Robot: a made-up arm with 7 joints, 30 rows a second.
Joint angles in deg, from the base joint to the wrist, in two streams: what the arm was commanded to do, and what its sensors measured. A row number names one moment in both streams.
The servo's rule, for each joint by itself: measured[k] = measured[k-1] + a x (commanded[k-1-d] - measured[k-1]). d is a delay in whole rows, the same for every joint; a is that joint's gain. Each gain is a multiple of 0.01, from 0.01 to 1. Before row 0 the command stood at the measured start. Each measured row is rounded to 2 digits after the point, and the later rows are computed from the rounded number. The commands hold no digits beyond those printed.
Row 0, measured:
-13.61, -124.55, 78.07, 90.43, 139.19, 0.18, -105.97
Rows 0 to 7, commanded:
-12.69, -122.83, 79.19, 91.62, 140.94, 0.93, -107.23
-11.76, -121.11, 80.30, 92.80, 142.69, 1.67, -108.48
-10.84, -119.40, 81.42, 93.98, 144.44, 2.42, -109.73
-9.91, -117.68, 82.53, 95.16, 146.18, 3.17, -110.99
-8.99, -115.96, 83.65, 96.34, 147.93, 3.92, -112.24
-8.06, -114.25, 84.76, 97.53, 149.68, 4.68, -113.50
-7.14, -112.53, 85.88, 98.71, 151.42, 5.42, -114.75
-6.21, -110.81, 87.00, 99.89, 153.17, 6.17, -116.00
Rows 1 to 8, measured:
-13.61, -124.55, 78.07, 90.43, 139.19, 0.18, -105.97
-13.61, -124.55, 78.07, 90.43, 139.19, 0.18, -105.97
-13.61, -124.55, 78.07, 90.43, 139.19, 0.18, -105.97
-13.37, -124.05, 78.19, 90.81, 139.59, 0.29, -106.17
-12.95, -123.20, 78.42, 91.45, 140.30, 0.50, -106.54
-12.40, -122.10, 78.75, 92.26, 141.25, 0.79, -107.05
-11.75, -120.82, 79.17, 93.19, 142.38, 1.15, -107.68
-11.03, -119.41, 79.66, 94.20, 143.66, 1.57, -108.41
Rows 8 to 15, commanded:
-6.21, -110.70, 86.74, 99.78, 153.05, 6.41, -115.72
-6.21, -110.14, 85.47, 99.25, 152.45, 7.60, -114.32
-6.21, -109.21, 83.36, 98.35, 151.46, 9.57, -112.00
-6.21, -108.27, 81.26, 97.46, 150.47, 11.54, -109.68
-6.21, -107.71, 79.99, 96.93, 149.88, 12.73, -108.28
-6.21, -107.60, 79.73, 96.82, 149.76, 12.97, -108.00
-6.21, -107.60, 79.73, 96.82, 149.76, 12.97, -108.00
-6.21, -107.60, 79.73, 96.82, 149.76, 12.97, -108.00
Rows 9 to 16, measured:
-10.26, -117.91, 80.22, 95.27, 145.04, 2.04, -109.22
-9.45, -116.35, 80.84, 96.37, 146.51, 2.55, -110.10
-8.61, -114.74, 81.52, 97.50, 148.04, 3.09, -111.04
-7.99, -113.57, 82.09, 98.23, 149.19, 3.59, -111.79
-7.53, -112.58, 82.46, 98.56, 149.94, 4.19, -112.19
-7.19, -111.60, 82.56, 98.49, 150.29, 5.00, -112.16
-6.94, -110.63, 82.42, 98.16, 150.33, 5.98, -111.76
-6.75, -109.78, 82.15, 97.77, 150.23, 6.99, -111.20

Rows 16 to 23, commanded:
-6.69, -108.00, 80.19, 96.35, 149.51, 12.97, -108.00
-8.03, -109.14, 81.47, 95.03, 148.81, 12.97, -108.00
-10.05, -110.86, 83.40, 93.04, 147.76, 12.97, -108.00
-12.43, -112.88, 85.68, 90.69, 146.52, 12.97, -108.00
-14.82, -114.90, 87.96, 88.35, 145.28, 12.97, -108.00
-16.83, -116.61, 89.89, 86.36, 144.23, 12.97, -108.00
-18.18, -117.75, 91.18, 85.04, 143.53, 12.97, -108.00
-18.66, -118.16, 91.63, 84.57, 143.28, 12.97, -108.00
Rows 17 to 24, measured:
-6.61, -109.15, 81.88, 97.47, 150.12, 7.89, -110.69
-6.51, -108.70, 81.64, 97.26, 150.04, 8.65, -110.26
-6.43, -108.38, 81.43, 97.12, 149.98, 9.30, -109.90
-6.50, -108.27, 81.29, 96.87, 149.87, 9.85, -109.60
-6.90, -108.52, 81.31, 96.28, 149.63, 10.32, -109.34
-7.72, -109.20, 81.54, 95.24, 149.20, 10.72, -109.13
-8.94, -110.27, 82.00, 93.78, 148.58, 11.06, -108.95
-10.47, -111.61, 82.66, 92.04, 147.82, 11.35, -108.80

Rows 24 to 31, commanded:
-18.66, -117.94, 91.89, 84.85, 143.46, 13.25, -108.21
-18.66, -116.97, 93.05, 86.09, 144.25, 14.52, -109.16
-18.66, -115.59, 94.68, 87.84, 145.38, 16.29, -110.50
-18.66, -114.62, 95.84, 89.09, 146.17, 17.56, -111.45
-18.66, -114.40, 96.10, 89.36, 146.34, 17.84, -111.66
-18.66, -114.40, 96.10, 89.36, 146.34, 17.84, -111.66
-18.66, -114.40, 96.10, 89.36, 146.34, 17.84, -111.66
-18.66, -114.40, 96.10, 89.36, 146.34, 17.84, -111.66
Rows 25 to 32, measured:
-12.12, -113.06, 83.46, 90.22, 146.99, 11.59, -108.67
-13.70, -114.42, 84.31, 88.56, 146.19, 11.80, -108.56
-14.99, -115.50, 85.12, 87.28, 145.52, 11.98, -108.47
-15.94, -116.21, 85.86, 86.50, 145.05, 12.17, -108.43
-16.65, -116.43, 86.65, 86.37, 144.87, 12.52, -108.55
-17.17, -116.19, 87.53, 86.84, 144.99, 13.09, -108.86
-17.56, -115.73, 88.44, 87.56, 145.26, 13.76, -109.27
-17.85, -115.34, 89.28, 88.14, 145.51, 14.37, -109.65

